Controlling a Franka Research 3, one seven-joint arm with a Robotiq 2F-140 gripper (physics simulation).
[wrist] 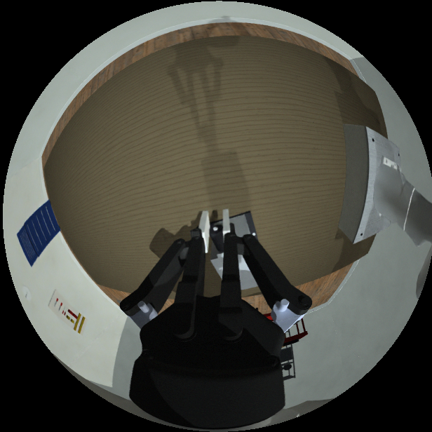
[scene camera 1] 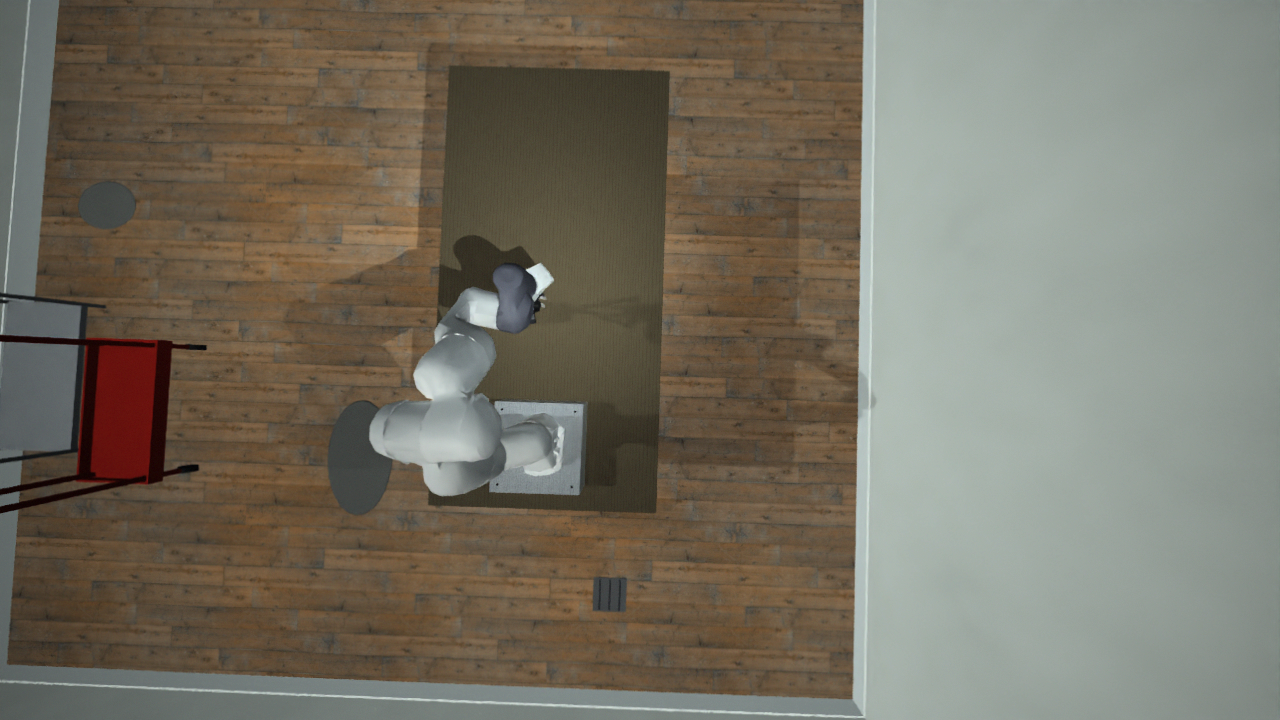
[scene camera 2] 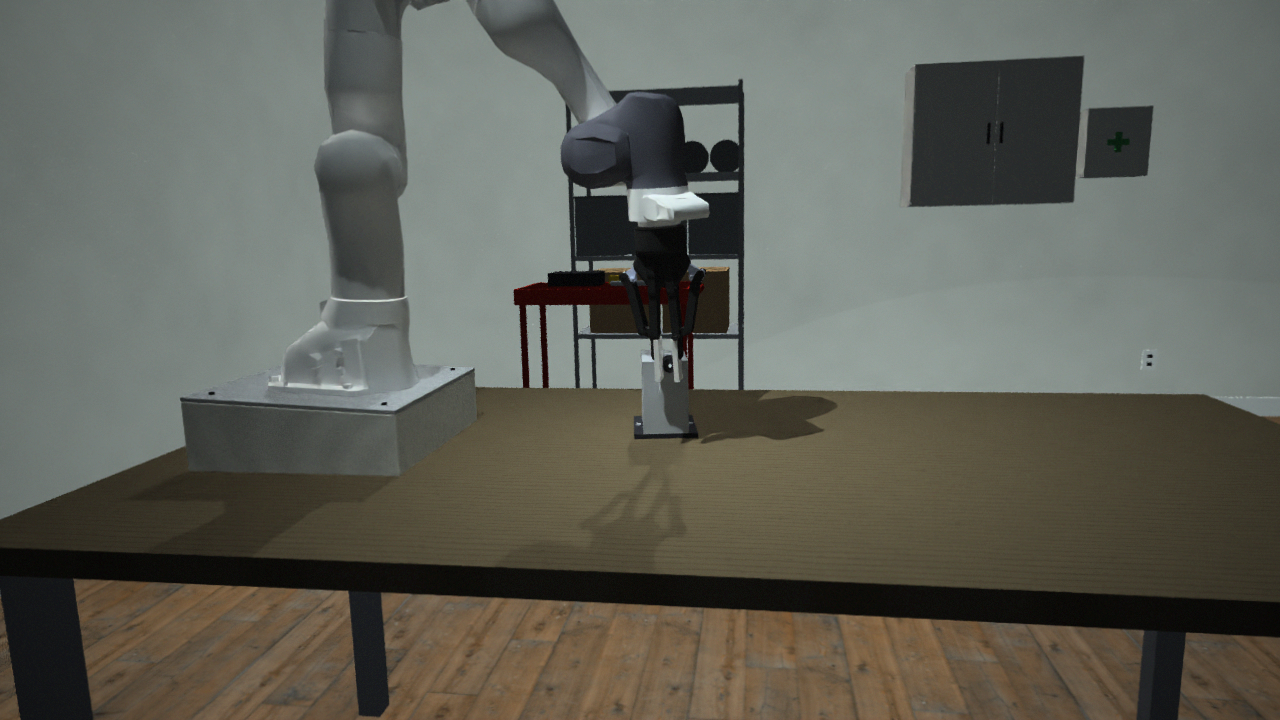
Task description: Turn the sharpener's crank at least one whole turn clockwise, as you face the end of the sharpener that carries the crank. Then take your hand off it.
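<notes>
The sharpener [scene camera 2: 665, 409] [wrist: 244, 271] stands upright on the table, a light grey block on a dark base plate. Its crank's dark knob [scene camera 2: 667, 365] [wrist: 216, 229] is near the top of the end that faces scene camera 2. My gripper [scene camera 1: 539, 305] [scene camera 2: 669, 374] [wrist: 215, 217] points down in front of that end, its two pale fingertip pads close together on either side of the knob. It is shut on the knob. The fingers hide most of the crank's arm. In scene camera 1 the arm covers the sharpener.
The robot's base block [scene camera 1: 572, 483] [scene camera 2: 290, 438] [wrist: 356, 185] stands on the table [scene camera 1: 572, 152] [scene camera 2: 895, 501] [wrist: 125, 150], left of the sharpener in scene camera 2. A red cart [scene camera 1: 163, 411] [scene camera 2: 528, 296] and a shelf rack [scene camera 2: 741, 232] stand behind the table.
</notes>
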